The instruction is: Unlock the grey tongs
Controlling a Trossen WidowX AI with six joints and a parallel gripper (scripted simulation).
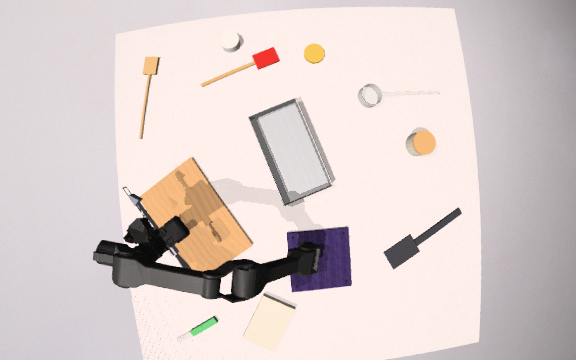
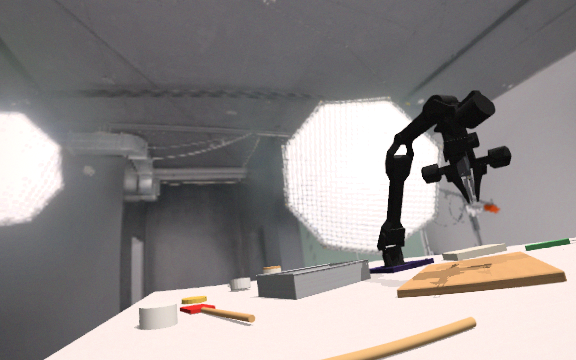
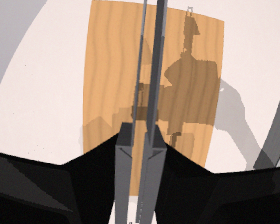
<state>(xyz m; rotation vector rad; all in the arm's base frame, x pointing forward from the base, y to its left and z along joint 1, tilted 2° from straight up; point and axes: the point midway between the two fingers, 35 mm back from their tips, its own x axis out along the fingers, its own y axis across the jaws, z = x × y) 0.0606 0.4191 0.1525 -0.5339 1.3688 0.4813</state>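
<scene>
The wooden board is 20 mm ahead of my gripper tip, 30 mm to the right of it and 140 mm below it. Also, from my gripper tip: cream block: 330 mm behind, 290 mm to the right, 140 mm below; then yellow slider: 60 mm ahead, 50 mm to the left, 50 mm above; then grey roasting tin: 260 mm ahead, 350 mm to the right, 120 mm below.
</scene>
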